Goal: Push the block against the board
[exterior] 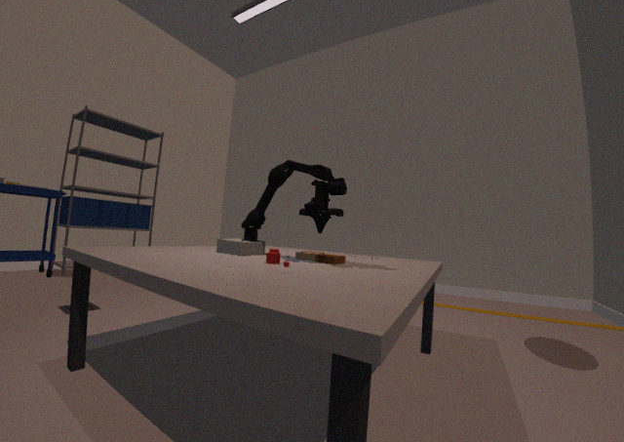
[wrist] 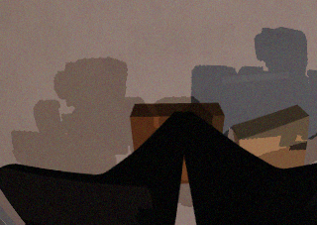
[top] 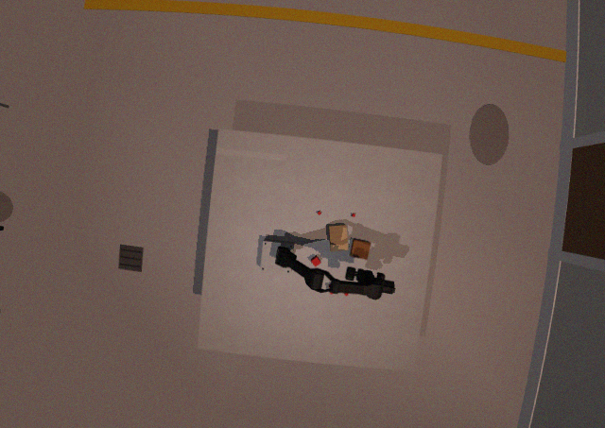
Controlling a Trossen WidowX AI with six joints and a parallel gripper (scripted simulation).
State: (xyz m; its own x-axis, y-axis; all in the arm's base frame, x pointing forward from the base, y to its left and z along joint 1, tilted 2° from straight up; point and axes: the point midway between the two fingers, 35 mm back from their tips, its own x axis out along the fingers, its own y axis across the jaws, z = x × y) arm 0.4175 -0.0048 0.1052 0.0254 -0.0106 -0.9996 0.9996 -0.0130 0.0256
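Right now my gripper tip is 140 mm to the right of the board, 130 mm past it and 110 mm above it. The rest, counted from my gripper tip: square block: 110 mm below, 100 mm to the left.
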